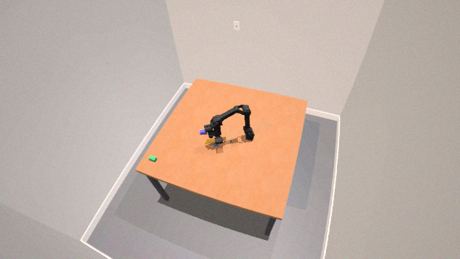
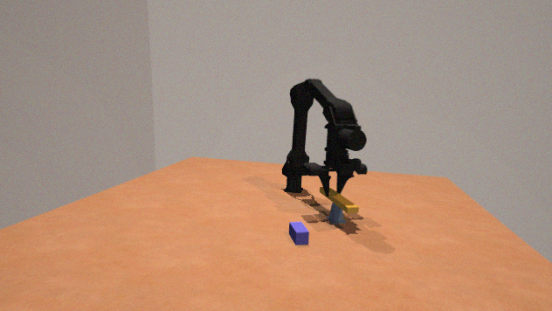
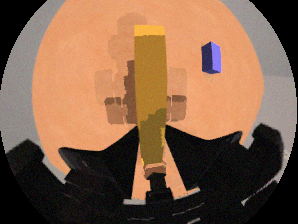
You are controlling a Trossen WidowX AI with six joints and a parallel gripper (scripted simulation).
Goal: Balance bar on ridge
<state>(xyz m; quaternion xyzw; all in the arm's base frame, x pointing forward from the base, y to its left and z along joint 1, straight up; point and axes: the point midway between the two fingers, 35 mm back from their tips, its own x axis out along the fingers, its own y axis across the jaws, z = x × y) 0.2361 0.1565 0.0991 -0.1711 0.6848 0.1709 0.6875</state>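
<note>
Now: the yellow bar 3 cm ahead of my gripper tip and 1 cm to the left of it. Round my gripper tip: green block 50 cm ahead, 34 cm to the left, 5 cm below; purple block 19 cm ahead, 7 cm to the right, 5 cm below.
</note>
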